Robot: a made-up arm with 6 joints. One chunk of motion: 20 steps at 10 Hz.
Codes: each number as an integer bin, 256 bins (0 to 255) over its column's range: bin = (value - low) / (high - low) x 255, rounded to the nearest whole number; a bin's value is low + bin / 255 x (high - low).
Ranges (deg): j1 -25..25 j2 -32..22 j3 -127..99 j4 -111..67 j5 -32..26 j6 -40..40
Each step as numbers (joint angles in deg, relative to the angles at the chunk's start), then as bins.
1 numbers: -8.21 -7.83 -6.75 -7.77 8.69 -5.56
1 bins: 86 114 136 148 179 110
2 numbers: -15.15 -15.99 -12.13 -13.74 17.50 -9.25
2 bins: 50 76 130 139 218 98
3 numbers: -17.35 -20.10 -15.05 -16.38 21.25 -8.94
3 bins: 39 56 126 136 234 99
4 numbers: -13.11 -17.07 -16.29 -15.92 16.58 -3.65
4 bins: 61 71 125 136 214 116
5 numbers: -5.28 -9.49 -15.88 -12.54 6.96 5.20
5 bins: 101 106 125 141 171 144
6 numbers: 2.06 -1.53 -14.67 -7.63 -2.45 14.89
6 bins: 138 144 127 148 130 175
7 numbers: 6.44 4.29 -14.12 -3.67 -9.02 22.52
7 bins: 160 171 127 154 101 199
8 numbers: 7.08 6.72 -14.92 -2.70 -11.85 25.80
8 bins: 164 183 126 155 89 210
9 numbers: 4.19 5.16 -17.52 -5.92 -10.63 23.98
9 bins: 149 175 124 151 94 204
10 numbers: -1.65 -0.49 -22.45 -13.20 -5.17 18.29
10 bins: 119 149 118 140 118 186
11 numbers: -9.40 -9.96 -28.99 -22.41 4.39 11.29
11 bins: 80 104 111 127 160 163
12 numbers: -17.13 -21.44 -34.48 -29.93 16.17 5.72
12 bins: 40 50 104 116 212 146
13 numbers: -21.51 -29.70 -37.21 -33.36 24.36 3.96
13 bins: 18 11 101 111 248 140
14 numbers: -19.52 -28.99 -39.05 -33.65 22.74 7.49
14 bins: 28 14 99 111 241 151
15 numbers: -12.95 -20.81 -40.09 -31.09 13.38 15.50
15 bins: 61 53 98 114 200 177
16 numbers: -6.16 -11.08 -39.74 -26.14 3.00 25.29
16 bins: 96 99 98 122 154 208
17 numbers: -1.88 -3.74 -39.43 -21.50 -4.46 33.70
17 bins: 118 133 99 128 121 235
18 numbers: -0.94 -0.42 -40.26 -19.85 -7.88 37.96
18 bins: 123 149 98 131 106 248
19 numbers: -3.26 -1.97 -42.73 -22.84 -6.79 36.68
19 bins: 111 142 95 126 111 244
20 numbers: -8.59 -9.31 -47.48 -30.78 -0.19 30.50
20 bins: 84 107 90 115 140 225
